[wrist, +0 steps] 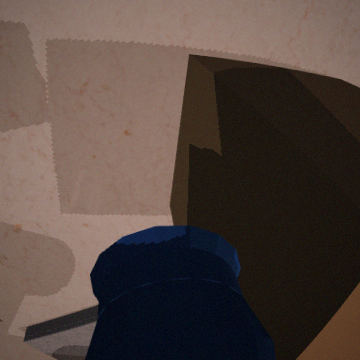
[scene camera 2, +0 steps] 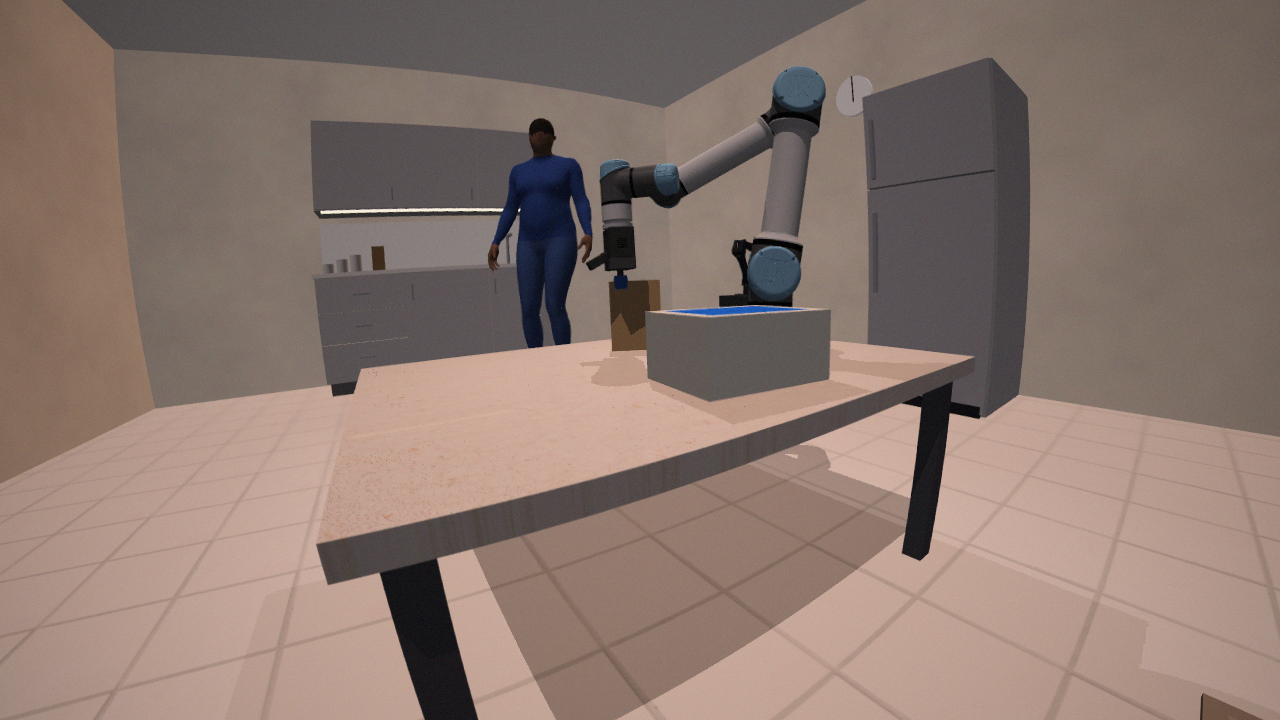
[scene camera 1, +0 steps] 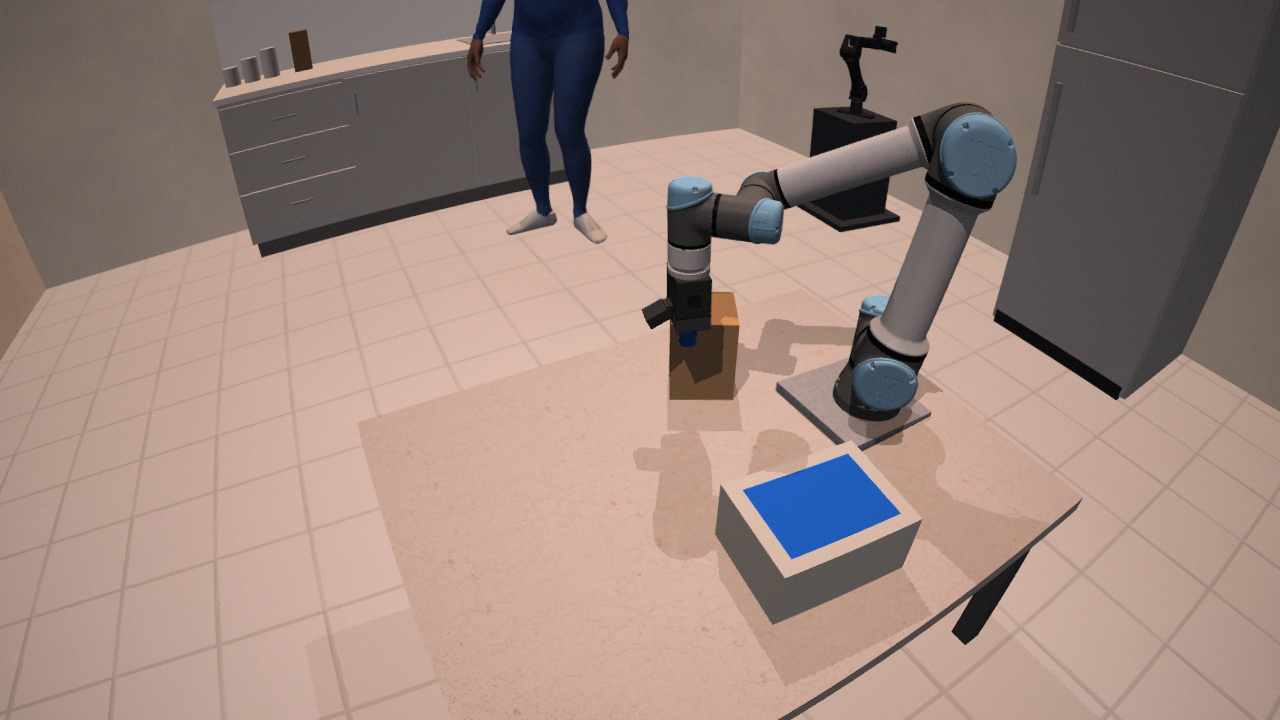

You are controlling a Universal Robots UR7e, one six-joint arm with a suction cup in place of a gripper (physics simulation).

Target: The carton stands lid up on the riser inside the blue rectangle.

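Places are measured from the arm's base along level axes (x down, y ahead, z right), in metres.
Pixels of known places: end effector, tool point: (wrist: 166, 282) (scene camera 2: 621, 288) (scene camera 1: 687, 341).
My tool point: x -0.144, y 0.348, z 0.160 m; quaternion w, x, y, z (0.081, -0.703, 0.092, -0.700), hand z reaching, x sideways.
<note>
Ahead of a thing's pixels: the offset from my tool point to its top centre. Level surfaces: height alone.
The brown carton {dz +0.069, dx -0.020, dy -0.073 m} (scene camera 1: 706, 367) (scene camera 2: 637, 317) (wrist: 278, 196) stands upright on the table {dx +0.160 m} (scene camera 1: 536, 537) at its far side, next to the arm's base (scene camera 1: 882, 380). My suction cup (scene camera 1: 687, 339) (scene camera 2: 619, 283) (wrist: 171, 243) points down beside the carton's near side, about level with its top edge. In the wrist view the cup rim is off the lid, with bare table past it and the carton's dark side to the right. The grey riser {dz -0.422, dx +0.040, dy -0.009 m} (scene camera 1: 805, 573) (scene camera 2: 737, 353) with the blue rectangle {dz -0.422, dx +0.040, dy -0.009 m} (scene camera 1: 819, 503) (scene camera 2: 733, 309) on top stands nearer the table's front, with nothing on it.
A person in blue (scene camera 1: 555, 107) (scene camera 2: 543, 242) stands on the floor behind the table, in front of a kitchen counter (scene camera 1: 357, 143). A grey fridge (scene camera 1: 1136, 179) (scene camera 2: 939, 242) stands at the right. A black pedestal (scene camera 1: 850, 160) stands behind the arm.
</note>
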